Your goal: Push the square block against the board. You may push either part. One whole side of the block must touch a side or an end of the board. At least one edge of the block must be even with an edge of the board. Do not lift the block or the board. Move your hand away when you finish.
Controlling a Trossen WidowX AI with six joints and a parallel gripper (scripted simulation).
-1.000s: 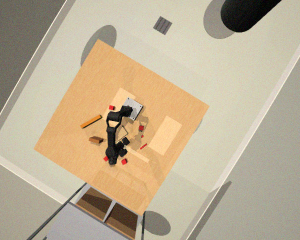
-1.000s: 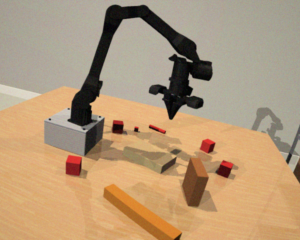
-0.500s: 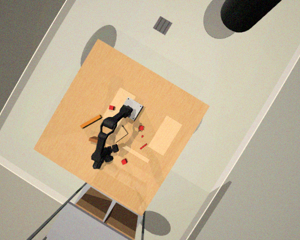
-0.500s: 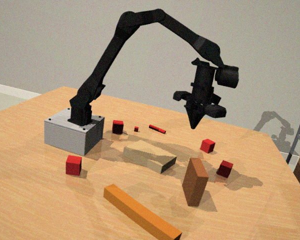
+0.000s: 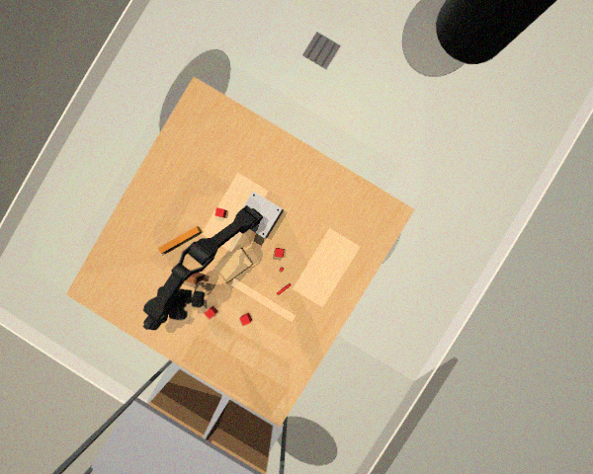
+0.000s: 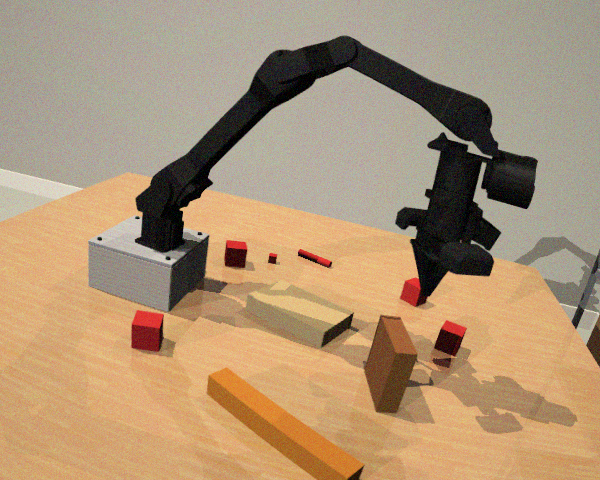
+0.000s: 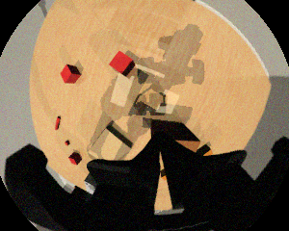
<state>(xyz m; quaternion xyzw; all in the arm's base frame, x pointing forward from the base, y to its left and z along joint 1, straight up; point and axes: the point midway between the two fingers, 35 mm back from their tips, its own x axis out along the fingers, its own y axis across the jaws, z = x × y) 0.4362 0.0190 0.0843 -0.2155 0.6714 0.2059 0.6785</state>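
The brown square block lies 9 cm below my gripper tip, 7 cm to the right of it and 2 cm behind it. From my gripper tip the other things lie so: long orange board (23 cm to the right, 12 cm below, 10 cm behind); tiny red cube (33 cm behind, 24 cm to the left, 13 cm below); pale flat block (19 cm behind, 12 cm below, 5 cm to the left).
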